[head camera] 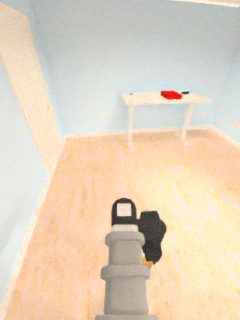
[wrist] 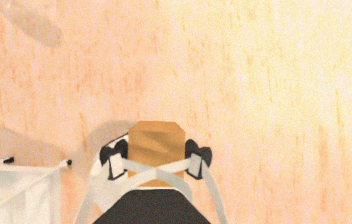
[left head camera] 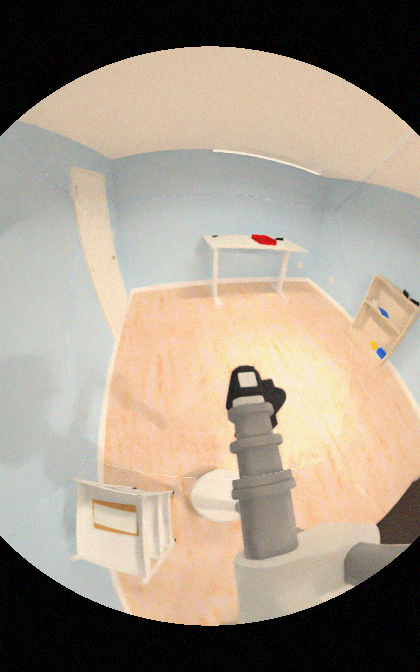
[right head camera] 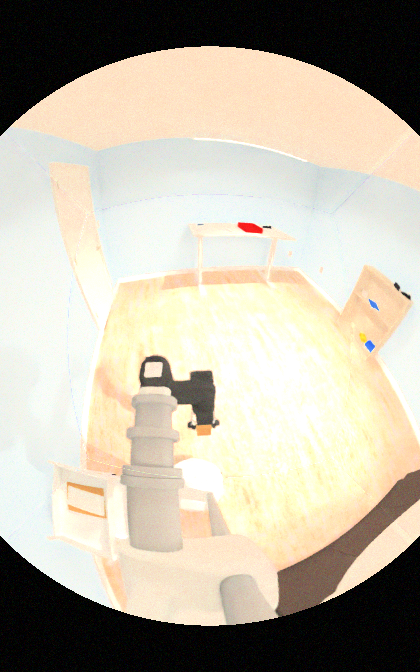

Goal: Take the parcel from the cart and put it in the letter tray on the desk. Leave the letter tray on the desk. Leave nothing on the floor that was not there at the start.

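Frame: origin at the robot's base, x right, y back, z down, level; millimetres.
Where they show: gripper, fingertip midpoint: (head camera: 144,261) (wrist: 156,152).
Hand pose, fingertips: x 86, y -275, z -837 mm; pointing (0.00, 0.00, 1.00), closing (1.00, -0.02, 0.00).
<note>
After its pixels a point has its place.
My gripper (right head camera: 203,424) (wrist: 156,152) {x 87, y -275, z -837 mm} is shut on the parcel, a small orange-brown box (head camera: 147,262) {x 92, y -259, z -888 mm} (right head camera: 203,431) (wrist: 156,139) {x 86, y -298, z -888 mm} held between the two fingertips above the floor. The red letter tray (head camera: 171,95) {x 960, y -2858, z -933 mm} (left head camera: 264,240) (right head camera: 250,228) sits on the white desk (head camera: 145,99) {x 422, y -2596, z -922 mm} (left head camera: 230,243) (right head camera: 215,231) against the far wall, well away from the gripper. The white cart (left head camera: 107,552) (right head camera: 80,532) (wrist: 30,195) {x -494, y 102, z -105 mm} stands at the lower left. The arm hides the gripper in the left head view.
A brown-edged white item (left head camera: 115,517) (right head camera: 86,500) lies in the cart's top. A small black object (head camera: 185,92) {x 1311, y -3061, z -952 mm} (left head camera: 279,239) lies beside the tray. A bookshelf (left head camera: 401,334) (right head camera: 392,327) stands at the right wall, dark furniture (left head camera: 400,515) (right head camera: 320,565) at the lower right, and a door (left head camera: 97,240) at the left.
</note>
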